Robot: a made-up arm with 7 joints. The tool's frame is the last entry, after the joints.
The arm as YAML. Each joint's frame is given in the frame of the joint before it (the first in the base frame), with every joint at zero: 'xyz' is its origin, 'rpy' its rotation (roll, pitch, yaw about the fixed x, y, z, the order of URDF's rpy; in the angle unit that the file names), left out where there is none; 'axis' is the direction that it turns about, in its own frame. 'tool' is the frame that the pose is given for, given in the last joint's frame.
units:
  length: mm
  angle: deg
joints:
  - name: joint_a
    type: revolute
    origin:
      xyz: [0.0, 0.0, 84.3]
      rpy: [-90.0, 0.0, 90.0]
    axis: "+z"
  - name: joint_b
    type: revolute
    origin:
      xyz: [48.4, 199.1, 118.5]
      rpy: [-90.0, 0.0, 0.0]
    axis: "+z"
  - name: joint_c
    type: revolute
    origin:
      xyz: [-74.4, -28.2, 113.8]
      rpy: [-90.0, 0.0, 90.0]
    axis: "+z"
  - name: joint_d
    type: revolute
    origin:
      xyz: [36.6, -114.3, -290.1]
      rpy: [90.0, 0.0, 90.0]
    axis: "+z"
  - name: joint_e
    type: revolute
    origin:
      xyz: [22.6, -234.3, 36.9]
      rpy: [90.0, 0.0, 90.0]
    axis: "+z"
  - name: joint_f
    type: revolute
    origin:
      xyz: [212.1, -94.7, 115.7]
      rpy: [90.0, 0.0, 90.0]
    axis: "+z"
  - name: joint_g
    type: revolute
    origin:
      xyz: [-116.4, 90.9, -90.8]
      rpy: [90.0, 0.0, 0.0]
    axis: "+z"
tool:
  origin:
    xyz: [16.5, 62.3, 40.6]
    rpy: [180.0, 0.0, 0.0]
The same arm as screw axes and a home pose.
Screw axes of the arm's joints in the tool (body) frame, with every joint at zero. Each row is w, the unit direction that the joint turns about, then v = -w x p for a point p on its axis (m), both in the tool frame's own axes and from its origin. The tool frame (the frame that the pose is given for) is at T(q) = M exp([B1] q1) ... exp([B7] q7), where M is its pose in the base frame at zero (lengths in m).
B1: w -1 0 0 v 0 -0.2386 -0.3148
B2: w 0 0 -1 v 0.2664 0.1493 0
B3: w 0 -1 0 v -0.0743 0 -0.1211
B4: w 1 0 0 v 0 -0.1886 0.0507
B5: w 0 0 1 v 0.1836 -0.1946 0
B6: w 0 -1 0 v -0.0503 0 -0.0999
B7: w 0 0 -1 v -0.0623 -0.0165 0
M: xyz -0.2678 0.3148 -0.1543 (m) quaternion w x y z 1 0 0 0

